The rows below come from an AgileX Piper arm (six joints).
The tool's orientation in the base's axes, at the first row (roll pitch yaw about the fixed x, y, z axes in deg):
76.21 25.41 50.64
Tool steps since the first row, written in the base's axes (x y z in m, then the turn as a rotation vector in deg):
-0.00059 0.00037 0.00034 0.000 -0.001 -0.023
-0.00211 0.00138 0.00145 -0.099 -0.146 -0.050
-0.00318 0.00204 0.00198 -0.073 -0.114 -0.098
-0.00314 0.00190 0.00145 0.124 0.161 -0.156
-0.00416 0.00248 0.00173 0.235 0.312 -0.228
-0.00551 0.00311 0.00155 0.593 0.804 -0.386
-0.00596 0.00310 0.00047 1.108 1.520 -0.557
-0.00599 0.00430 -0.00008 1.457 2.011 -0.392
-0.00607 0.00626 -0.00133 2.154 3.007 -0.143
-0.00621 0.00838 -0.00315 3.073 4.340 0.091
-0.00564 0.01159 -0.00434 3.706 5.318 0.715
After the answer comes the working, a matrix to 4 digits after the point.
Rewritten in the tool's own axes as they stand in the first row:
-0.00023 0.00043 -0.00061 0.009 -0.021 -0.004
-0.00087 0.00176 -0.00215 -0.137 -0.121 -0.013
-0.00125 0.00245 -0.00326 -0.079 -0.146 -0.019
-0.00109 0.00192 -0.00327 0.250 -0.051 -0.019
-0.00139 0.00236 -0.00435 0.450 -0.034 -0.025
-0.00165 0.00239 -0.00583 1.067 0.089 -0.031
-0.00145 0.00140 -0.00642 1.935 0.320 -0.032
-0.00039 0.00149 -0.00721 2.407 0.725 0.025
0.00147 0.00131 -0.00860 3.395 1.470 0.112
0.00365 0.00071 -0.01024 4.752 2.380 0.197
0.00673 0.00123 -0.01176 5.530 3.441 0.322

The tool's axes in the first row as the columns of a matrix, in the base's axes (rounded; the answer above uses it unrounded):
0.5728 0.0800 0.8158
0.6984 0.4734 -0.5368
-0.4291 0.8772 0.2153

